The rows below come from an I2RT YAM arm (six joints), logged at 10 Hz.
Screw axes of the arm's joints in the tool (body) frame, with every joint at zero. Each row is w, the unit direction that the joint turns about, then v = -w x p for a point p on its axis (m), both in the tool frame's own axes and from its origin. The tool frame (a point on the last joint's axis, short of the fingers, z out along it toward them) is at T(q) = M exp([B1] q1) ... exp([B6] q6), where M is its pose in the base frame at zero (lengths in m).
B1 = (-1, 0, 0, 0, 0.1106, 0)
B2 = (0, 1, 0, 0.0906, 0, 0.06)
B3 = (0, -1, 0, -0.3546, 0, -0.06)
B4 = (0, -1, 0, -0.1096, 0, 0)
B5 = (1, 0, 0, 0, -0.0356, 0)
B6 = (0, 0, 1, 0, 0, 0)
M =
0 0 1 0.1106
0 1 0 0
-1 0 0 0.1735
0 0 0 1
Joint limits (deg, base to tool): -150..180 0..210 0..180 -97..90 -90..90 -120..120
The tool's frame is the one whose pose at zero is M.
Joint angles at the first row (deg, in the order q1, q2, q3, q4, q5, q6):
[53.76 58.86 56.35 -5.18 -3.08 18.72]
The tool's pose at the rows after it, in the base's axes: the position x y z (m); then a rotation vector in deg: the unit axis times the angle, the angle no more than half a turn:
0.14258, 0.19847, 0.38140, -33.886, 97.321, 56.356
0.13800, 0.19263, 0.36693, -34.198, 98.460, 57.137
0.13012, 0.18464, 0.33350, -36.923, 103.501, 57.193
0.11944, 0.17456, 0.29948, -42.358, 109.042, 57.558
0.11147, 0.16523, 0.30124, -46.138, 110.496, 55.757
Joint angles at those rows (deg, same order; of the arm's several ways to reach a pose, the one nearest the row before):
[53.77 60.24 58.47 -5.41 -3.71 18.64]
[53.70 58.05 54.52 -4.55 -4.55 19.34]
[53.79 55.03 47.76 -5.84 -6.56 19.74]
[53.87 51.81 41.39 -8.97 -10.42 18.81]
[53.99 49.31 42.14 -15.16 -11.32 16.26]

